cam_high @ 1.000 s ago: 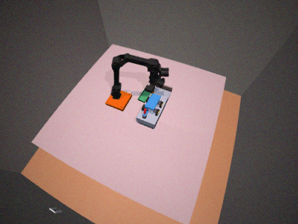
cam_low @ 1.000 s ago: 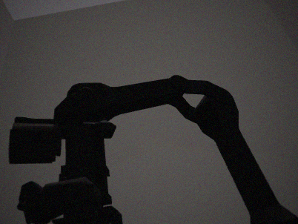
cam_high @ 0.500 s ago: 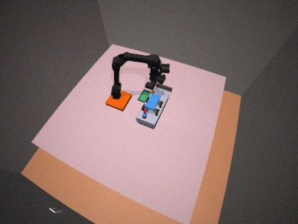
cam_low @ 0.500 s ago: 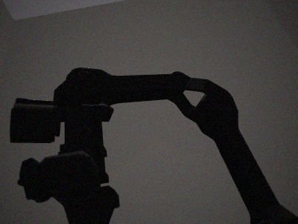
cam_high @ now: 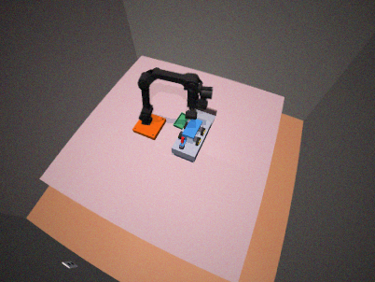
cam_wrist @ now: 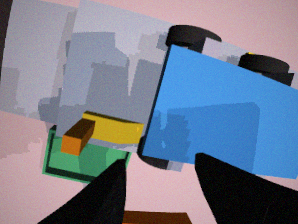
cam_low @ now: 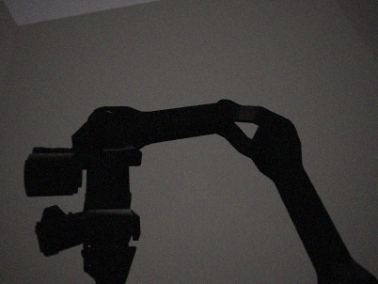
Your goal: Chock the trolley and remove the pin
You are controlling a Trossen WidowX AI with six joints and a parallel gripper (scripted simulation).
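Now: the stop pin 2 cm behind my gripper tip, 16 cm to the right of it and 4 cm below it. Round my gripper tip: ramp: 2 cm ahead, 7 cm to the right, 12 cm below; blue trolley: 1 cm ahead, 7 cm to the right, 5 cm below.
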